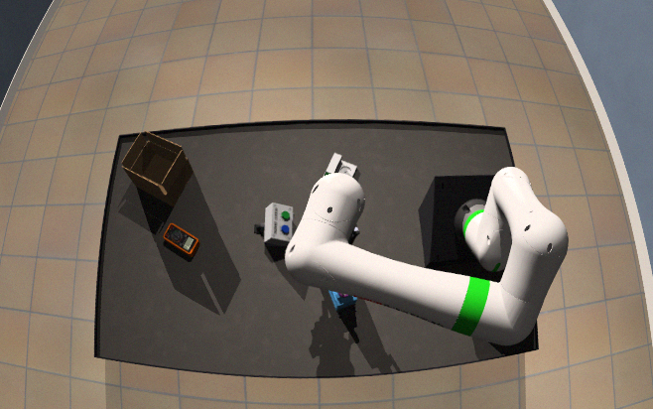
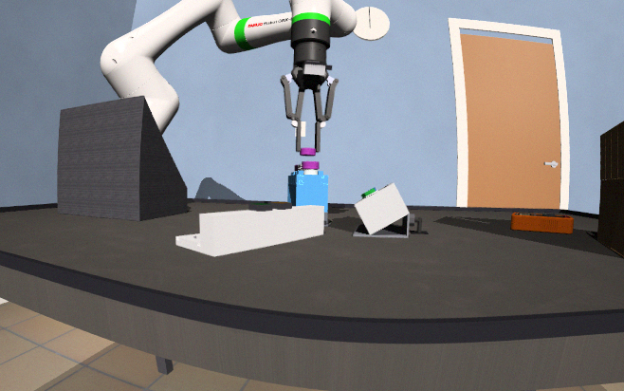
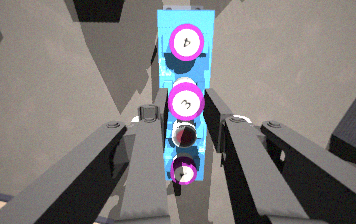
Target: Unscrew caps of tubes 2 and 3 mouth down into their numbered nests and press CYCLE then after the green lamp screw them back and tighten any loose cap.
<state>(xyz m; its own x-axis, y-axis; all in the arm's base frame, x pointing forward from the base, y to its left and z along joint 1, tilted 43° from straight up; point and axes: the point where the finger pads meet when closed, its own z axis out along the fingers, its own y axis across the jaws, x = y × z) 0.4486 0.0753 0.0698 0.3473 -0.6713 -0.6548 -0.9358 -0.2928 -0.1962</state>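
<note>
Now: hand 14 cm short of the blue key, 11 cm to the left of it and 11 cm above it. Also, from my hand: key housing: 16 cm ahead, 13 cm to the right, 12 cm below; green key: 15 cm to the right, 14 cm ahead, 11 cm below; orange multimeter: 50 cm ahead, 16 cm below, 8 cm to the right.
</note>
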